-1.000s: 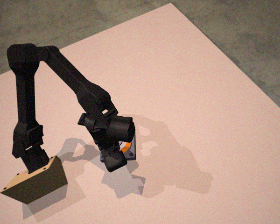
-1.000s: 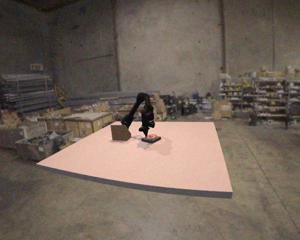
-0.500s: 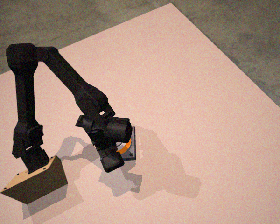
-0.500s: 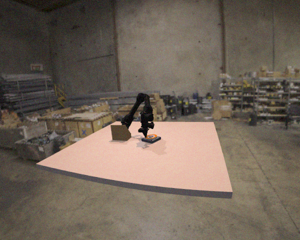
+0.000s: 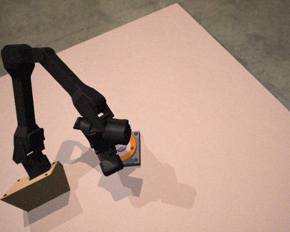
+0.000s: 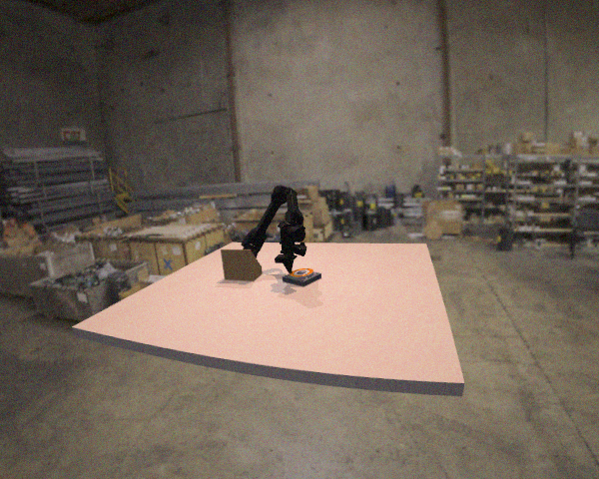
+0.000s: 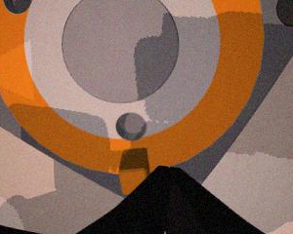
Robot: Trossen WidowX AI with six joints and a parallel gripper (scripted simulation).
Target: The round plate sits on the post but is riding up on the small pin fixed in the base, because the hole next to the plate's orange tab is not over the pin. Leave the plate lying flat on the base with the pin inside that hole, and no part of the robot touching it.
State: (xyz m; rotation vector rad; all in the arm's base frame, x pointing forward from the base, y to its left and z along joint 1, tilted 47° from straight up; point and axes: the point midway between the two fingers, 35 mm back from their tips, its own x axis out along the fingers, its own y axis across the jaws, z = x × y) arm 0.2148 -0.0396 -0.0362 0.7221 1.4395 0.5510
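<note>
Right now my gripper tip is 50 mm short of the square grey base, 20 mm to the right of it and 20 mm above it.
</note>
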